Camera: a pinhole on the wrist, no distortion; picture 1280 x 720 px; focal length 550.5 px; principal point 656.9 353.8 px. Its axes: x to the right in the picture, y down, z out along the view. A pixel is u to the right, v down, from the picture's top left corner.
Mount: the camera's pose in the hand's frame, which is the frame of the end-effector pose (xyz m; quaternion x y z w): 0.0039 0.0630 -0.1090 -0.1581 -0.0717 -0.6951 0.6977
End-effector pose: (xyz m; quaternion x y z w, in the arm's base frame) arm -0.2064 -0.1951 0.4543 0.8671 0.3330 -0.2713 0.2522
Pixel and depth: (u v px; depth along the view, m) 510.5 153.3 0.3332
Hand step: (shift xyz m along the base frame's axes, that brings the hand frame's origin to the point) 0.0753 -0.3188 -0.0223
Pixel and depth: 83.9 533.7 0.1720
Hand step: 0.2563 -0.1461 0.0333
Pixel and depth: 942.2 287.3 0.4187
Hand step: -0.1087 -0.2136 -0.2688
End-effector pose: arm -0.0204 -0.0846 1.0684 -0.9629 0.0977 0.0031 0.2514
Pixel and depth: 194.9 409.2 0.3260
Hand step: -0.0085 -0.3256 -0.3023
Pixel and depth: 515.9 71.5 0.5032
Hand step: -0.2425 -0.0915 -0.4678
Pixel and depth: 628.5 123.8 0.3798
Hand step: -0.1343 -0.0291 -0.3214
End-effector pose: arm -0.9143 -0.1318 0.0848 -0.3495 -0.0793 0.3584 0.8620
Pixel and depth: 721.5 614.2 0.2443
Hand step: 0.0005 0.2192 -0.0049
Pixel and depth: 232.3 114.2 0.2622
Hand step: -0.2854 0.1613 -0.1507
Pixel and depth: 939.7 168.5 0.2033
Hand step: -0.0921 0.0576 0.0762
